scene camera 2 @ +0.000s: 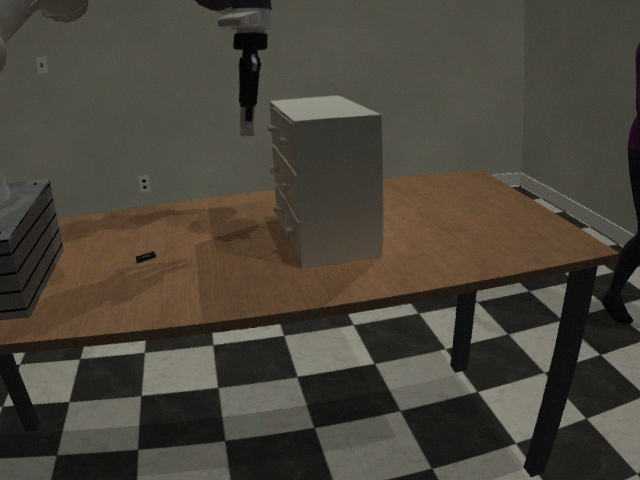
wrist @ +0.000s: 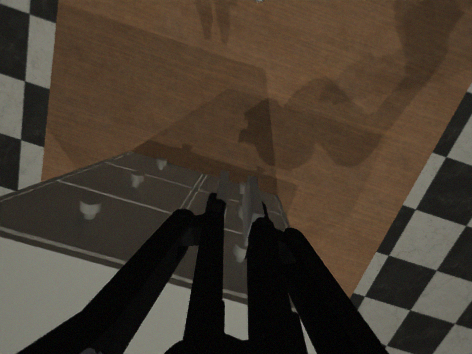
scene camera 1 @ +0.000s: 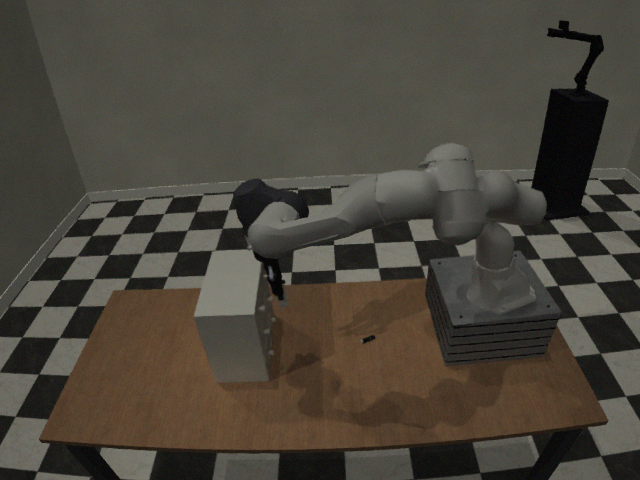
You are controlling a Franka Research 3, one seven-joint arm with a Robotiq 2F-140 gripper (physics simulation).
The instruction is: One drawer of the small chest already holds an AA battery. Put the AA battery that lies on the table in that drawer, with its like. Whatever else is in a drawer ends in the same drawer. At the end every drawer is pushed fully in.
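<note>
The AA battery (scene camera 1: 368, 339) (scene camera 2: 145, 256), small and dark, lies on the table between the chest and the robot base. The small white chest (scene camera 1: 235, 346) (scene camera 2: 338, 191) (wrist: 50, 270) has two columns of three drawers, and all their fronts look pushed in. What lies inside the drawers is hidden. My gripper (scene camera 1: 282, 301) (scene camera 2: 247, 128) (wrist: 235, 186) points down in front of the upper part of the chest, a little away from its front. Its fingers are drawn close together with a narrow gap. A top drawer knob (wrist: 240, 252) shows behind them in the wrist view, not gripped.
The wooden table (scene camera 1: 155, 413) (scene camera 2: 439, 222) carries the chest and the robot's grey slatted base block (scene camera 1: 496, 341) (scene camera 2: 31, 258). The arm reaches over the table from the base to the chest. A black pedestal (scene camera 1: 568, 149) stands behind on the floor. A person (scene camera 2: 628, 258) stands beyond the table.
</note>
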